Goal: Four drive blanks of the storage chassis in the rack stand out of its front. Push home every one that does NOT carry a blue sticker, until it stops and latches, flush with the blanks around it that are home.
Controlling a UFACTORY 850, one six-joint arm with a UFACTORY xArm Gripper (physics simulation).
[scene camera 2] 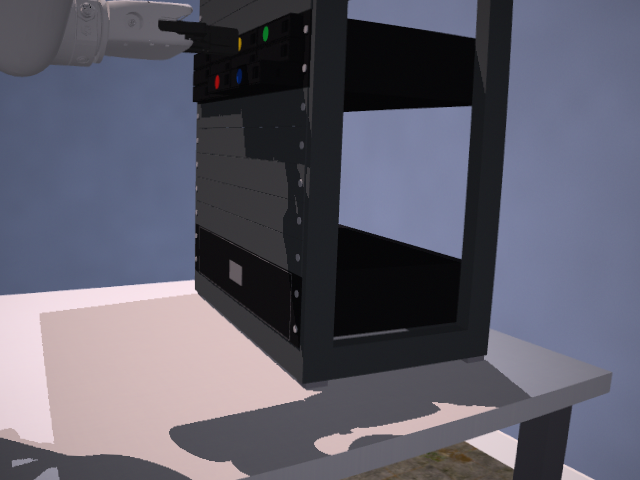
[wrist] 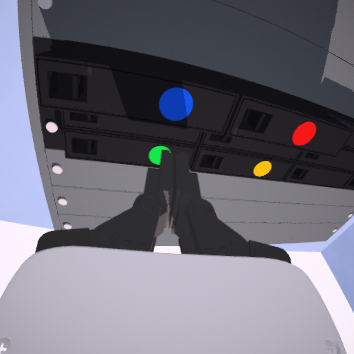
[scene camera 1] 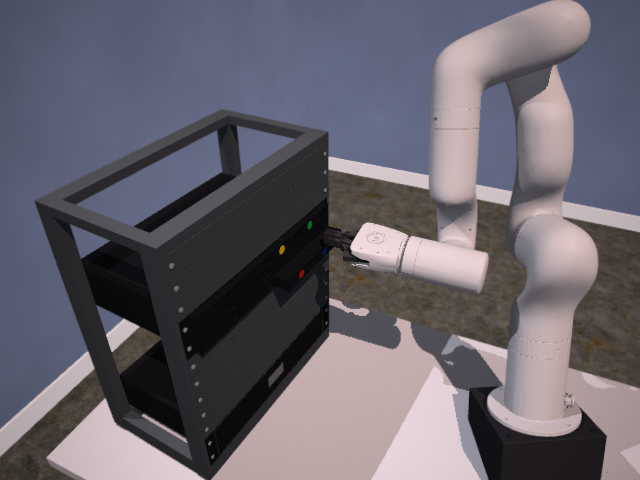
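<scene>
The dark storage chassis [scene camera 1: 222, 310] sits in the rack [scene camera 1: 157, 289] [scene camera 2: 325, 206]. The red-stickered blank [scene camera 1: 301, 273] [scene camera 2: 217, 81] [wrist: 304, 133] and the blue-stickered blank [scene camera 1: 325, 250] [scene camera 2: 238, 76] [wrist: 176, 104] stand out of the chassis front. The green-stickered blank [scene camera 1: 309, 225] [scene camera 2: 265, 34] [wrist: 156, 155] and the yellow-stickered blank [scene camera 1: 281, 249] [scene camera 2: 239, 44] [wrist: 262, 168] look level with the front around them. My gripper [scene camera 1: 326, 236] [scene camera 2: 236, 40] [wrist: 170, 168] is shut and empty. Its fingertips are close to the front, partly covering the green sticker in the wrist view; contact cannot be told.
Grey filler panels [scene camera 1: 248, 206] [scene camera 2: 232, 175] lie above and below the chassis. A lower dark unit [scene camera 2: 258, 294] with a pale label sits at the rack's bottom. The rack stands on a pale table [scene camera 1: 361, 372] [scene camera 2: 103, 351]. The standing-out blanks project beside my fingers' area.
</scene>
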